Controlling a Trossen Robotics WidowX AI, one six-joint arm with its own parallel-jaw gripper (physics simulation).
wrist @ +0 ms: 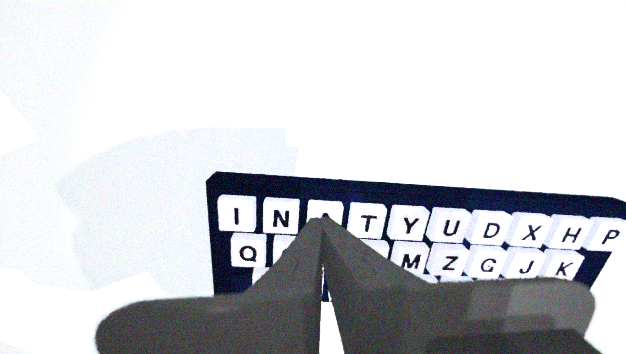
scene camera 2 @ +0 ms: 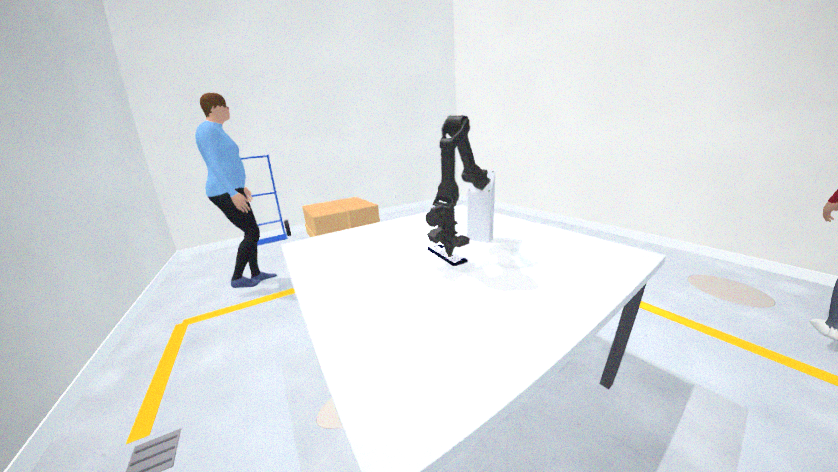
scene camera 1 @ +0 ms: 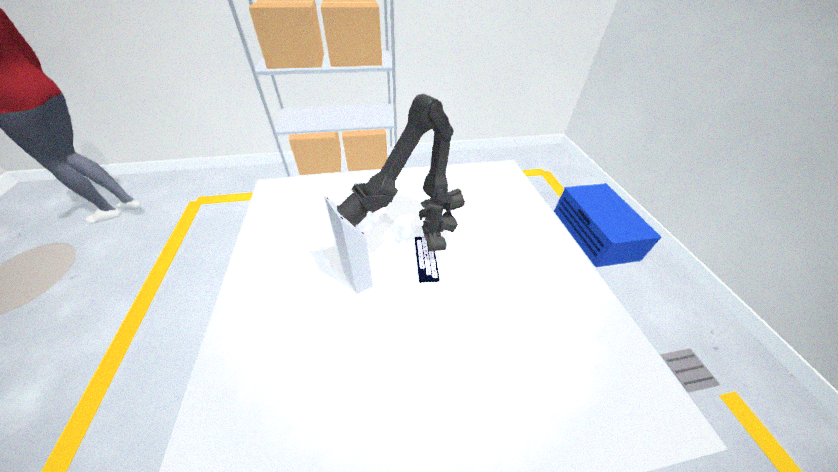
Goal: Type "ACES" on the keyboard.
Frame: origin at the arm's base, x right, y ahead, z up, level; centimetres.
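Where they show: gripper, between the fingertips: (wrist: pixel 319 226) (scene camera 2: pixel 449 256); arm's base, origin of its link: (scene camera 2: pixel 481 181) (scene camera 1: pixel 345 216).
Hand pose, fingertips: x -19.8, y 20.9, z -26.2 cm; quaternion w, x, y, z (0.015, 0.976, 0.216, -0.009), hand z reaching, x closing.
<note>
Each offset is from my fingertips to the top centre of the thing. Level surfaces: height alone.
The dark blue keyboard {dz -0.3, dx +5.5, dy -0.1 cm} (scene camera 1: pixel 428 266) (scene camera 2: pixel 457 262) (wrist: pixel 400 190) with white keys lies on the white table {dz -2.1 cm} (scene camera 1: pixel 410 363) (scene camera 2: pixel 433 328). My gripper (scene camera 1: pixel 435 248) (scene camera 2: pixel 449 254) (wrist: pixel 319 226) is shut and empty, pointing down at the keyboard. In the wrist view its tips cover the lower part of the A key {dz -0.3, dx +0.2, dy +0.2 cm} (wrist: pixel 325 205), between the N key {dz -0.3, dx -1.7, dy -0.5 cm} (wrist: pixel 281 217) and the T key {dz -0.3, dx +2.0, dy +0.8 cm} (wrist: pixel 368 222). I cannot tell whether the tips touch the key. The fingers hide parts of the lower rows, and the letters C, E and S cannot be read.
A pale upright panel (scene camera 1: pixel 351 252) (scene camera 2: pixel 480 216) stands near the arm's base, beside the keyboard. Off the table are a blue crate (scene camera 1: pixel 609 219), a shelf rack with cardboard boxes (scene camera 1: pixel 351 35), a hand truck and people.
</note>
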